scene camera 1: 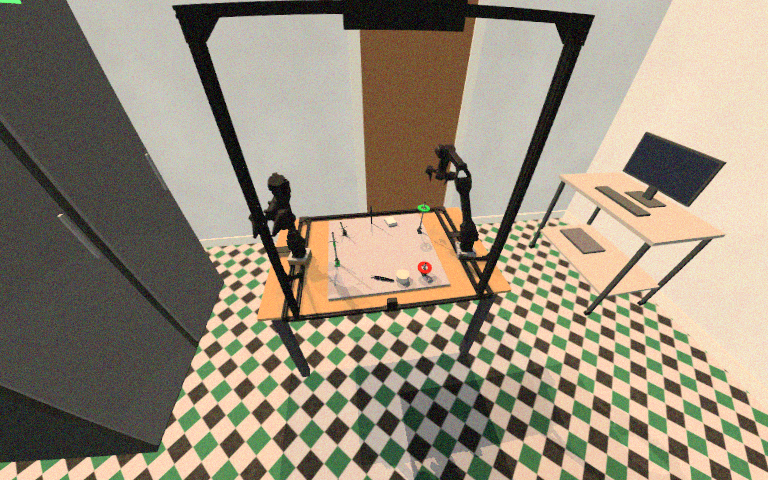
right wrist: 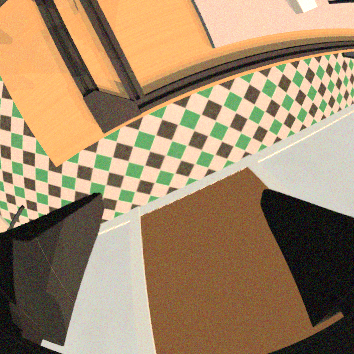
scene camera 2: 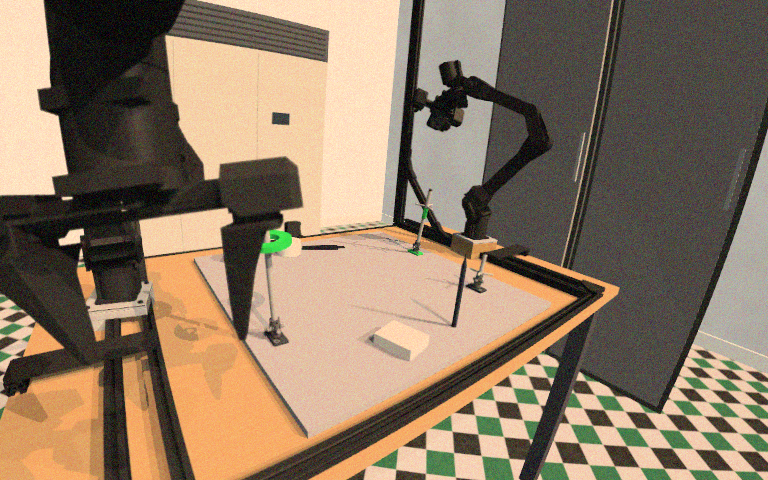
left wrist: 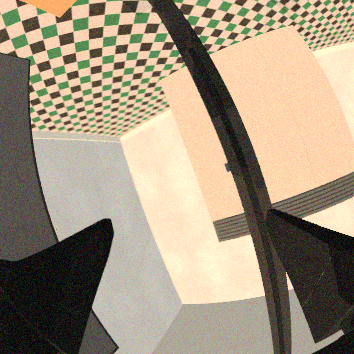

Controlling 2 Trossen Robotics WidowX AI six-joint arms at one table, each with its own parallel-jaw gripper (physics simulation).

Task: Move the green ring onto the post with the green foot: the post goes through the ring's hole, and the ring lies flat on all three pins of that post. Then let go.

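Places are measured from the left arm's base along level axes (x ahead, y left, z up), in millimetres.
Where they show: left gripper, fingertip midpoint: (scene camera 2: 426,116) (left wrist: 190,223); right gripper, fingertip midpoint: (scene camera 1: 436,183) (right wrist: 184,199) (scene camera 2: 167,350); left arm's base at its link origin: (scene camera 1: 299,253) (scene camera 2: 475,236); right arm's base at its link origin: (scene camera 1: 466,248) (scene camera 2: 119,294).
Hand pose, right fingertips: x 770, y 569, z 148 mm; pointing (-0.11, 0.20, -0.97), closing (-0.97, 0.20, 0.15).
Things, the pixels of their top centre, and the offset from my right fingertips. "pt": a spot on its surface instead.
- green ring at its top centre: (scene camera 2: 266,236) (scene camera 1: 423,207) 101 mm back, 274 mm right, 18 mm down
- tall thin post at a spot on its surface: (scene camera 2: 270,288) (scene camera 1: 421,218) pt 104 mm back, 272 mm right, 97 mm down
- post with the green foot, surface spot: (scene camera 2: 420,230) (scene camera 1: 336,252) pt 564 mm back, 573 mm right, 119 mm down
- red ring at its top centre: (scene camera 1: 424,266) 106 mm back, 630 mm right, 136 mm down
- short post at a spot on its surface: (scene camera 2: 479,278) (scene camera 1: 342,230) pt 579 mm back, 333 mm right, 167 mm down
- dark upright stick at its top centre: (scene camera 2: 466,254) (scene camera 1: 371,204) 415 mm back, 214 mm right, 50 mm down
- white block at its top centre: (scene camera 2: 402,334) (scene camera 1: 390,219) 295 mm back, 198 mm right, 170 mm down
- pale round object at its top centre: (scene camera 2: 288,240) (scene camera 1: 402,273) 216 mm back, 669 mm right, 155 mm down
- black pen-like object at its top centre: (scene camera 2: 323,245) (scene camera 1: 382,277) 317 mm back, 677 mm right, 180 mm down
The green ring (scene camera 1: 419,208) (scene camera 2: 284,243) lies near the top of a tall thin post (scene camera 1: 420,221) (scene camera 2: 270,288) with a dark foot, at the back right in scene camera 1. The post with the green foot (scene camera 1: 335,251) (scene camera 2: 420,230) stands upright at the left of the mat in scene camera 1, with no ring on it. My left gripper (left wrist: 190,223) is open and empty, raised well above the table near its own base. My right gripper (scene camera 2: 167,346) (right wrist: 184,199) is open and empty, raised above the table, apart from the green ring.
A red ring (scene camera 1: 419,268) sits on another post at the front right in scene camera 1. A short post (scene camera 1: 344,230) (scene camera 2: 479,278), a dark upright stick (scene camera 1: 371,216) (scene camera 2: 459,294), a white block (scene camera 1: 390,221) (scene camera 2: 400,338), a pale round object (scene camera 1: 402,276) and a black pen-like object (scene camera 1: 382,278) (scene camera 2: 321,247) are around.
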